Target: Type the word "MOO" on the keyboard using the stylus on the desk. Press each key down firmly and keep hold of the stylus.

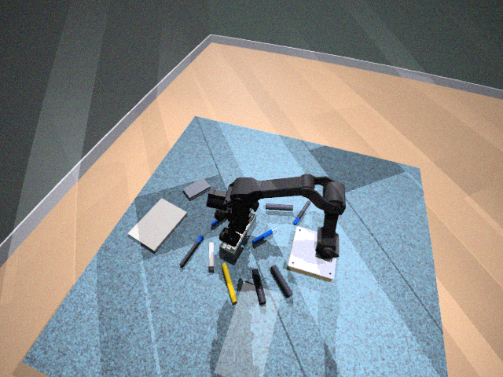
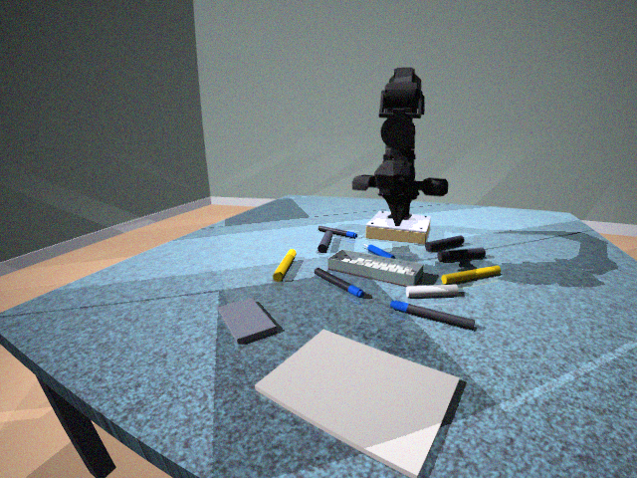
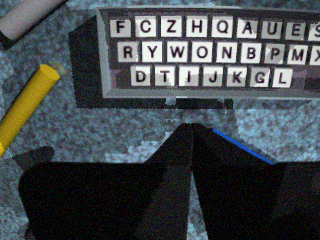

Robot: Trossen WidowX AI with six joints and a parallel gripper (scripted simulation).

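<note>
My gripper tip is now 100 mm past the blue stylus, 100 mm above it and 80 mm to the left of it. The rest, counted from my gripper tip: yellow marker (160 mm to the left, 90 mm below, 30 mm behind); then grey pad (290 mm ahead, 170 mm to the right, 100 mm below); then white marker (90 mm to the left, 90 mm below, 80 mm ahead).
</note>
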